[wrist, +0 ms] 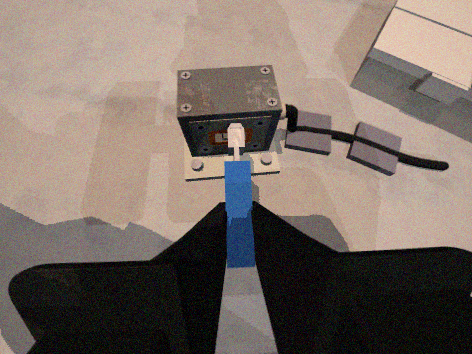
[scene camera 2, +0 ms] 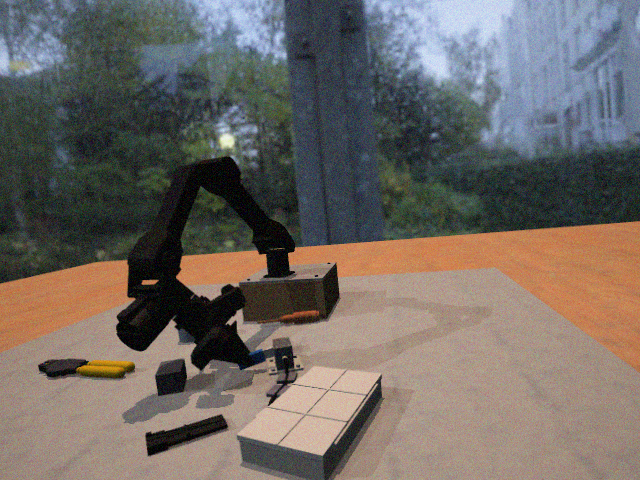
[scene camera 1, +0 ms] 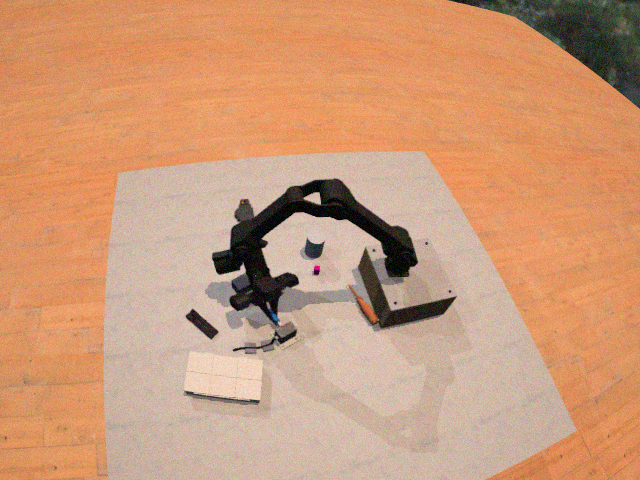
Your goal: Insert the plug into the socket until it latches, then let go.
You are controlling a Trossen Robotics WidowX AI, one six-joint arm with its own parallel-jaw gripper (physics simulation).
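Pixels of known places: gripper, fingertip midpoint: (wrist: 237, 209) (scene camera 2: 253, 363) (scene camera 1: 273, 319); arm's base, link origin: (scene camera 2: 279, 275) (scene camera 1: 396, 267).
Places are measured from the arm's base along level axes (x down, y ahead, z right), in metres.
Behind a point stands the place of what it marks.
Observation:
The plug (scene camera 1: 272, 313) {x 0.074, y 0.348, z -0.105 m} (scene camera 2: 254, 358) {x 0.079, y 0.348, z -0.120 m} (wrist: 238, 190) {x 0.070, y 0.342, z -0.118 m} has a blue body and a narrow white tip. My gripper (scene camera 1: 270, 306) (scene camera 2: 245, 357) {x 0.089, y 0.344, z -0.114 m} (wrist: 237, 209) {x 0.089, y 0.344, z -0.114 m} is shut on the blue body, with the tip pointing at the socket. The socket (scene camera 1: 286, 332) {x 0.060, y 0.314, z -0.169 m} (scene camera 2: 282, 353) {x 0.071, y 0.337, z -0.171 m} (wrist: 227, 92) {x 0.060, y 0.316, z -0.158 m} is a dark grey box on a pale base plate, with an orange-rimmed opening in its near face. In the wrist view the white tip overlaps the right part of this opening; whether it touches is unclear. The blue body stands outside the socket, with a small gap in scene camera 2.
A black cable (wrist: 340, 135) {x 0.099, y 0.383, z -0.194 m} runs over two grey blocks beside the socket. A white-topped box (scene camera 1: 223, 377) {x 0.070, y 0.477, z -0.297 m} (scene camera 2: 315, 408) {x 0.070, y 0.493, z -0.296 m} (wrist: 430, 42) {x 0.070, y 0.411, z -0.272 m}, black bar (scene camera 1: 201, 323) {x 0.095, y 0.543, z -0.133 m} (scene camera 2: 186, 434) {x 0.093, y 0.553, z -0.142 m}, dark block (scene camera 1: 240, 282) {x 0.070, y 0.436, z -0.010 m} (scene camera 2: 170, 378) {x 0.078, y 0.449, z -0.023 m}, pliers (scene camera 2: 105, 368) {x 0.085, y 0.432, z 0.154 m}, orange screwdriver (scene camera 1: 367, 310) {x 0.079, y 0.082, z -0.094 m}, grey cylinder (scene camera 1: 314, 245) {x 0.042, y 0.222, z 0.107 m} and pink cube (scene camera 1: 316, 269) {x 0.081, y 0.216, z 0.048 m} lie around.

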